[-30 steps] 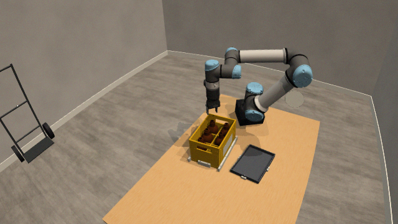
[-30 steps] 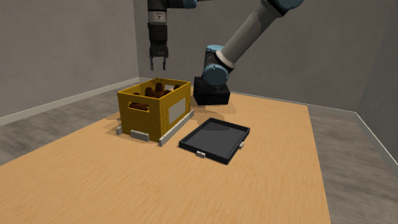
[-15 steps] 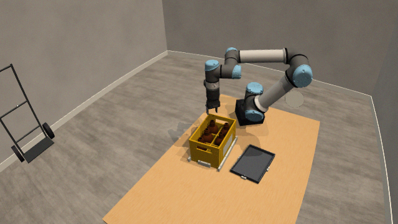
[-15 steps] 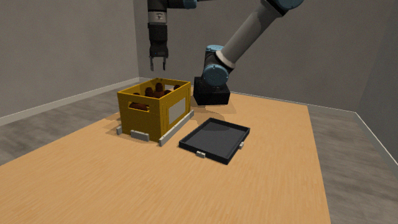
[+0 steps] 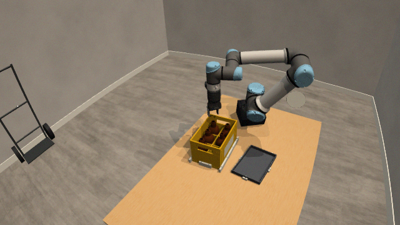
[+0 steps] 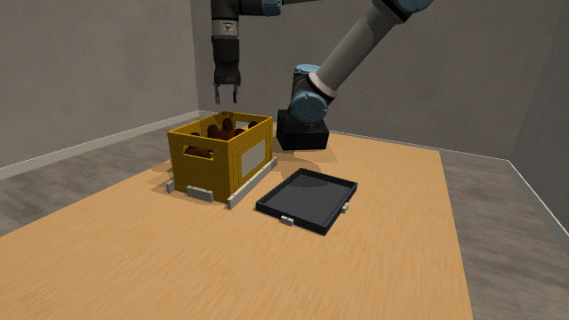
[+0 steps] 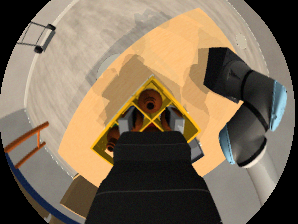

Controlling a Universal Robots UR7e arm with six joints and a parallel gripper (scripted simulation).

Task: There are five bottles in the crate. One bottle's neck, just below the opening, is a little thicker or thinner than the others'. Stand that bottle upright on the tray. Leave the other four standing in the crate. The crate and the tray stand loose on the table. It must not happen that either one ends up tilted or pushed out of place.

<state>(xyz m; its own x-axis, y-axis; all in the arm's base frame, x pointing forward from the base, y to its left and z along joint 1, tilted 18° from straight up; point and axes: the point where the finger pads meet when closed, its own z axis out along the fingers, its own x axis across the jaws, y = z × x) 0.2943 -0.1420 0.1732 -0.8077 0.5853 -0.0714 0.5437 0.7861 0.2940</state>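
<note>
My gripper is now 150 mm above the yellow crate, 70 mm short of it and 60 mm to the right of it. From my hand the other things lie so: dark tray 340 mm to the left, 220 mm below, 40 mm ahead; bottle 150 mm below, 110 mm to the left, 70 mm ahead.
</note>
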